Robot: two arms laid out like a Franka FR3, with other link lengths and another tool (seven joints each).
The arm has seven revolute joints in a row. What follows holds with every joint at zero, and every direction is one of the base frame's.
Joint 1 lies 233.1 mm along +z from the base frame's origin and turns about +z.
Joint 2 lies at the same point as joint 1 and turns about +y.
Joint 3 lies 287.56 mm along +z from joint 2 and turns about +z.
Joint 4 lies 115.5 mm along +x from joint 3 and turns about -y.
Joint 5 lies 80.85 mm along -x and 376.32 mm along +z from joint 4 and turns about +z.
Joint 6 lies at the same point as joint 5 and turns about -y.
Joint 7 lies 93.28 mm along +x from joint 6 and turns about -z.
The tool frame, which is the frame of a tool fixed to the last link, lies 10 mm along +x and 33 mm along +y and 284.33 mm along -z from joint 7; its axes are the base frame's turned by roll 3.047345, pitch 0 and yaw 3.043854 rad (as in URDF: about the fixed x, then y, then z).
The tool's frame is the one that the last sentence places.
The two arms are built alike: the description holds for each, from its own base.
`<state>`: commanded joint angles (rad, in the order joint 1, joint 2, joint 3, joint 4, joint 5, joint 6, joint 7); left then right.
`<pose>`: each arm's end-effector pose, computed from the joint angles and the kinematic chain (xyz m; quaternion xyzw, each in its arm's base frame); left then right.
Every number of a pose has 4 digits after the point. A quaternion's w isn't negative.
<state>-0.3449 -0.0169 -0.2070 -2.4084 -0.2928 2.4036 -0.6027 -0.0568 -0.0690 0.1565 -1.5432 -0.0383 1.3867 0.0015</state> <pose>0.4312 -0.2717 0.0162 0.0819 -0.9947 0.0400 0.0477 0.5355 0.0763 0.3507 -0.0048 -0.9990 -0.0185 0.0413</pose>
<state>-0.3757 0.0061 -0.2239 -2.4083 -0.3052 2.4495 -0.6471 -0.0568 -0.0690 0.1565 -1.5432 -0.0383 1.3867 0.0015</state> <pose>0.4231 -0.2954 0.0085 0.0885 -0.9940 0.0464 0.0438 0.5355 0.0763 0.3507 -0.0048 -0.9990 -0.0185 0.0413</pose>
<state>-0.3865 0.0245 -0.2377 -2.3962 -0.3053 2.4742 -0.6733 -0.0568 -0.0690 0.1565 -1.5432 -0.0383 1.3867 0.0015</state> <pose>0.4226 -0.3100 0.0063 0.0912 -0.9938 0.0508 0.0391 0.5355 0.0763 0.3507 -0.0048 -0.9990 -0.0185 0.0413</pose>
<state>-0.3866 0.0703 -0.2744 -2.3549 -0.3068 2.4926 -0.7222 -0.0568 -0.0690 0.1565 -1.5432 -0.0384 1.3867 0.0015</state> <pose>0.4209 -0.3363 0.0014 0.0992 -0.9925 0.0582 0.0414 0.5355 0.0763 0.3507 -0.0048 -0.9990 -0.0184 0.0413</pose>
